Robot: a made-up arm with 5 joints.
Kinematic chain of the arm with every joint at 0, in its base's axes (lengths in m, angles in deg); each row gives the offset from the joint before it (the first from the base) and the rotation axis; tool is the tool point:
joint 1: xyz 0 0 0.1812 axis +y
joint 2: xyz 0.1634 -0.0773 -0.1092 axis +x
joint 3: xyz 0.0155 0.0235 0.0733 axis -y
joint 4: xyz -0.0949 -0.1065 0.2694 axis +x
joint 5: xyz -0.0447 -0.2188 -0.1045 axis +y
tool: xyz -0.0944 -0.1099 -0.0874
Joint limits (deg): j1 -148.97..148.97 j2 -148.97..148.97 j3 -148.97..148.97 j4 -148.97..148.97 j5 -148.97..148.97
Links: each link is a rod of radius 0.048 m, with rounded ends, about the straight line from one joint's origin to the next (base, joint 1, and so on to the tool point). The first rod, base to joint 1, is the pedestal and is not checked.
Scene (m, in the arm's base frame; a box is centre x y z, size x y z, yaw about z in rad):
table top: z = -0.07
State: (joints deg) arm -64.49 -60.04 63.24 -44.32 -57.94
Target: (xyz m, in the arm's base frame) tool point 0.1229 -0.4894 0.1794
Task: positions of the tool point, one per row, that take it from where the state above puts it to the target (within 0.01 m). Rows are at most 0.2 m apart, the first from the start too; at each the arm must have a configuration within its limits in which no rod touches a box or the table.
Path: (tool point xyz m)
1: -0.3111 -0.3506 0.2396
2: -0.1756 -0.4501 0.2550
3: -0.0227 -0.4979 0.2317
4: 0.1229 -0.4894 0.1794

